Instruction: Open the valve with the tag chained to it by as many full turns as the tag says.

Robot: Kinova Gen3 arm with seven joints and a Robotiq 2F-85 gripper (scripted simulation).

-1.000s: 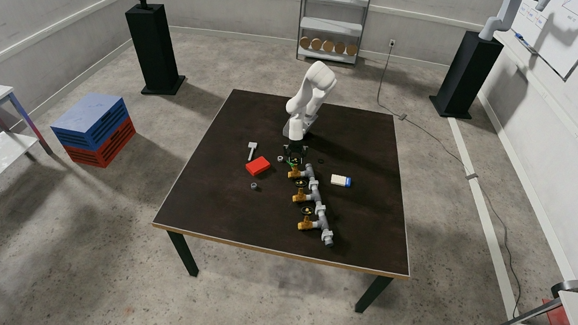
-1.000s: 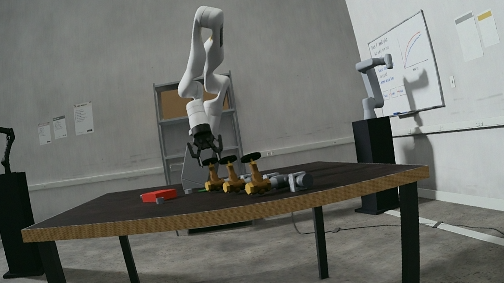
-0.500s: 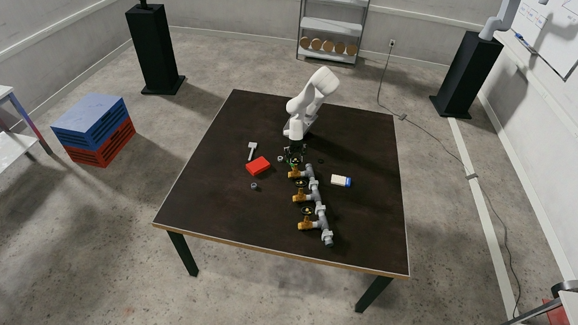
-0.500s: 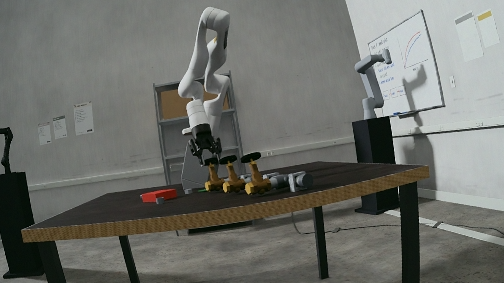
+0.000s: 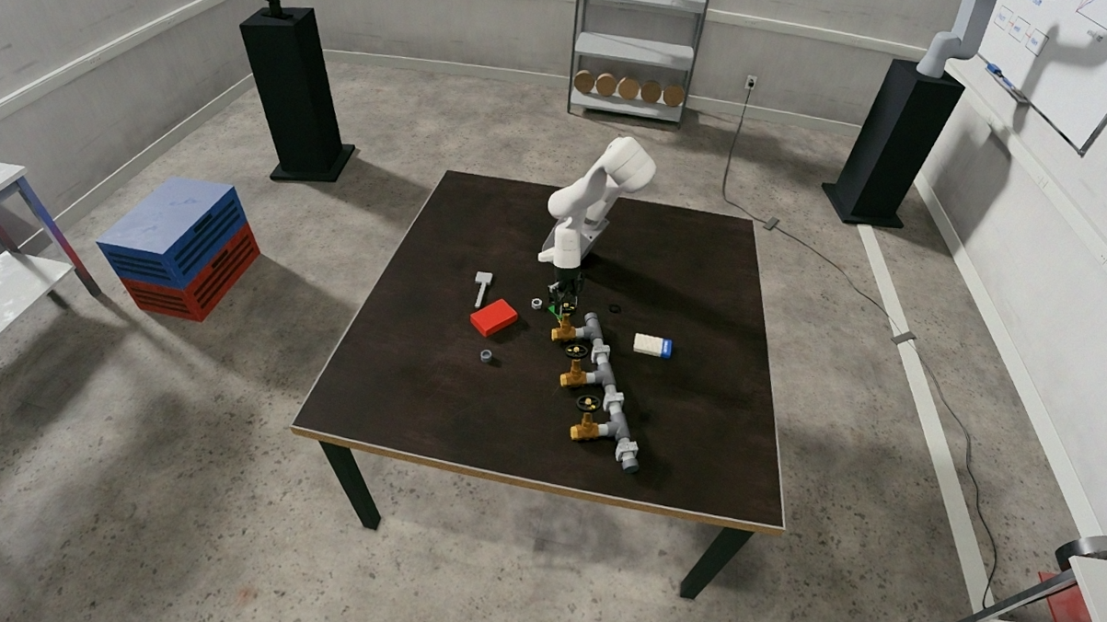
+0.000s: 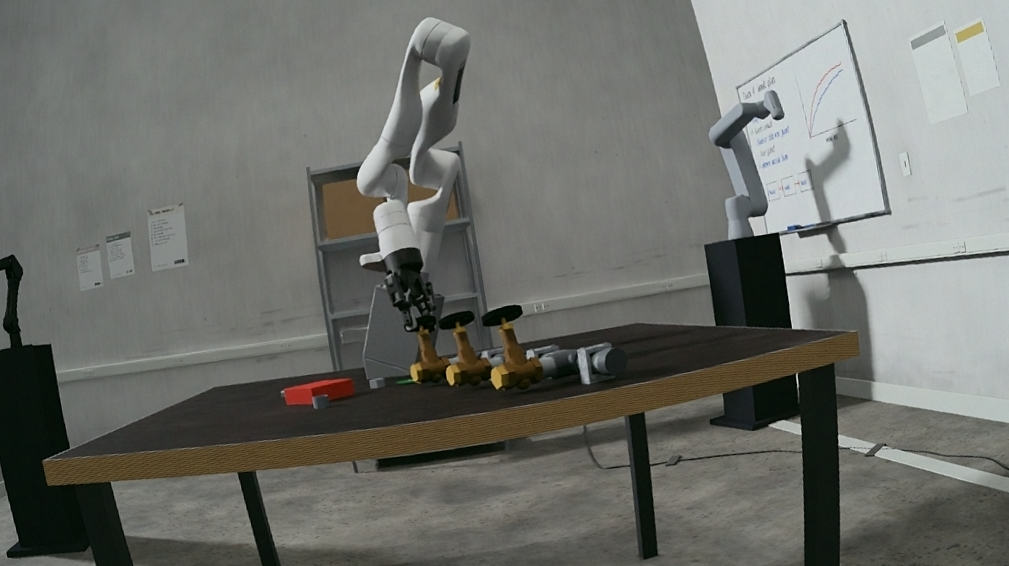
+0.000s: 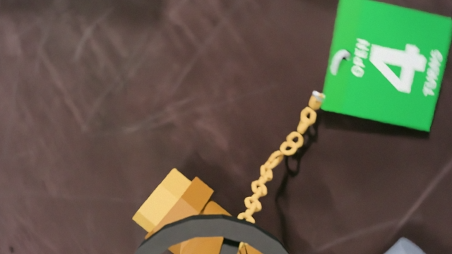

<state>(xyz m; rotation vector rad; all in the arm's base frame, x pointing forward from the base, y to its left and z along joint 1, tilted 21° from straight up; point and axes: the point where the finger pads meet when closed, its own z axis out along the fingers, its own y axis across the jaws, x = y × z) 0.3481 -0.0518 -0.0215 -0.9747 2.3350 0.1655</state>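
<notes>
The green tag is 90 mm behind my hand, 20 mm to the right of it and 110 mm below it. From my hand the other things lie so: white-and-blue box: 40 mm ahead, 270 mm to the left, 110 mm below; red block: 30 mm behind, 220 mm to the right, 100 mm below; small grey ring: 120 mm ahead, 220 mm to the right, 110 mm below.
</notes>
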